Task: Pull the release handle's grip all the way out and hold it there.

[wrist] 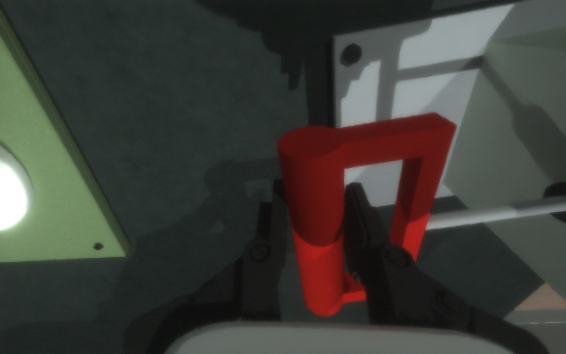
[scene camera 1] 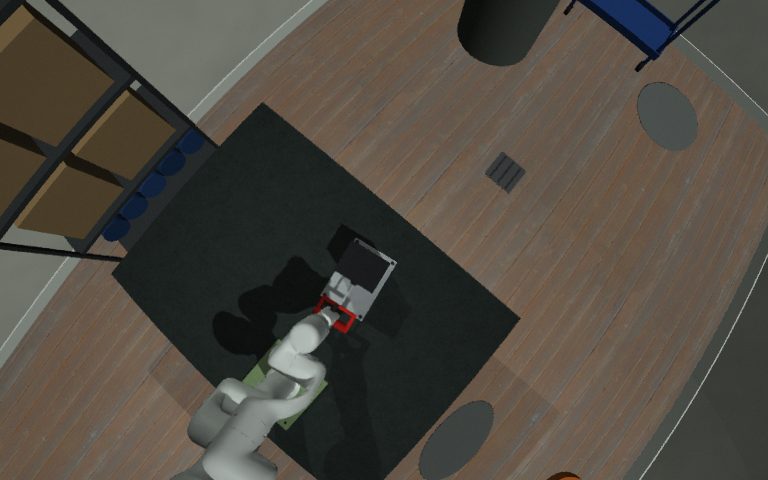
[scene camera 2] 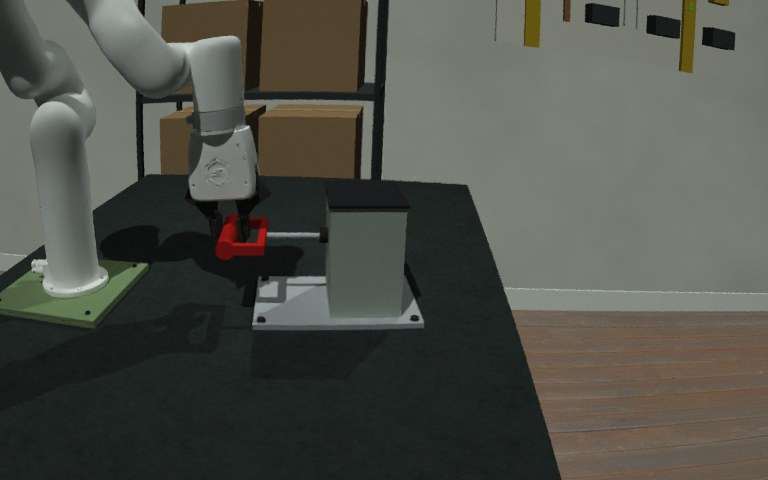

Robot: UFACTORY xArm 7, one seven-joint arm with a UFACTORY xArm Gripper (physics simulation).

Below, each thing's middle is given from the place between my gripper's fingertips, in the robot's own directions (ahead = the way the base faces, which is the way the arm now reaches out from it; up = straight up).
Scene:
My hand is 150 mm short of the light base plate (scene camera 2: 282,302), 10 mm to the left of it and 90 mm above it.

